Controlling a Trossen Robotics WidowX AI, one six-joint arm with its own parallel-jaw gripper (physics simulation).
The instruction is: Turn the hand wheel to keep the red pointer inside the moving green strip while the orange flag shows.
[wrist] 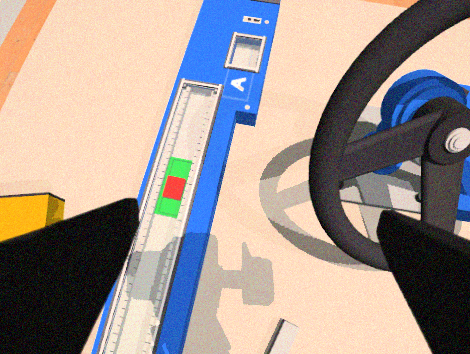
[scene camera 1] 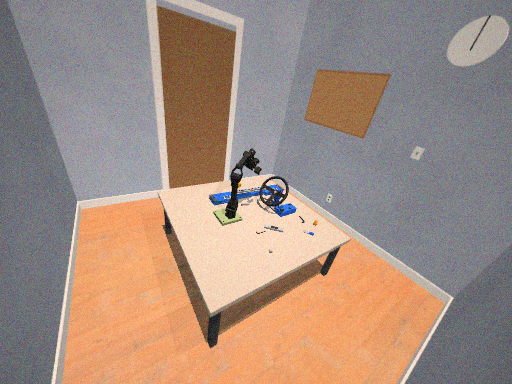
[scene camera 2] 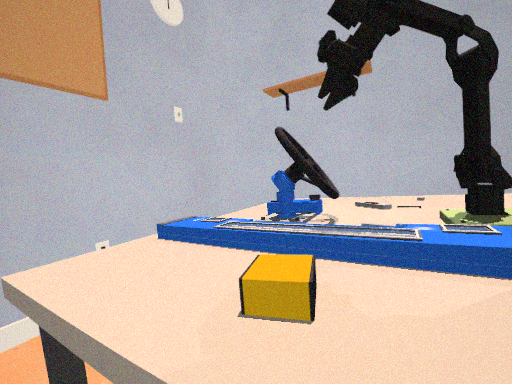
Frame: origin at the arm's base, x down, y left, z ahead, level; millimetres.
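Seen in the pictures: gripper, fingertip midpoint: (wrist: 259, 216) (scene camera 1: 255, 172) (scene camera 2: 322, 104); arm's base at its link origin: (scene camera 1: 230, 216) (scene camera 2: 485, 212).
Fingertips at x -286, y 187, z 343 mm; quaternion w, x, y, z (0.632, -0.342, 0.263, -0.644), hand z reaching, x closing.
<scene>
Offsets run from my fingertips to a thing's top centre. "*": to the spot under its first point. Level surfaces: height alone.
The black hand wheel (scene camera 1: 261, 192) (scene camera 2: 287, 140) (wrist: 323, 155) stands tilted on its blue base. My gripper (scene camera 1: 258, 170) (scene camera 2: 324, 102) (wrist: 259, 216) is open and empty, above the wheel's height and apart from it, toward the arm's side in scene camera 2. In the wrist view, the red pointer @(* dx +271, dy +106, dz +75 mm) (wrist: 174, 188) lies inside the green strip @(* dx +271, dy +104, dz +106 mm) (wrist: 181, 167), near its middle, with green at both ends. They are in the long scale slot of the blue panel (scene camera 1: 220, 198) (scene camera 2: 240, 243) (wrist: 212, 175). Window A @(* dx +271, dy +44, dz +309 mm) (wrist: 246, 52) looks pale; no orange flag shows in it. The panel's far end is outside the wrist view.
A yellow block @(dx +269, dy +308, dz -5 mm) (scene camera 2: 278, 297) (wrist: 25, 215) stands beside the panel, on the side away from the wheel. The arm's green base plate (scene camera 1: 223, 220) and several small tools, including a grey one @(dx +291, dy -460, dz -72 mm) (scene camera 1: 273, 228), lie on the table @(dx +311 mm) (scene camera 1: 240, 270). A wall shelf (scene camera 2: 300, 84) hangs behind.
</scene>
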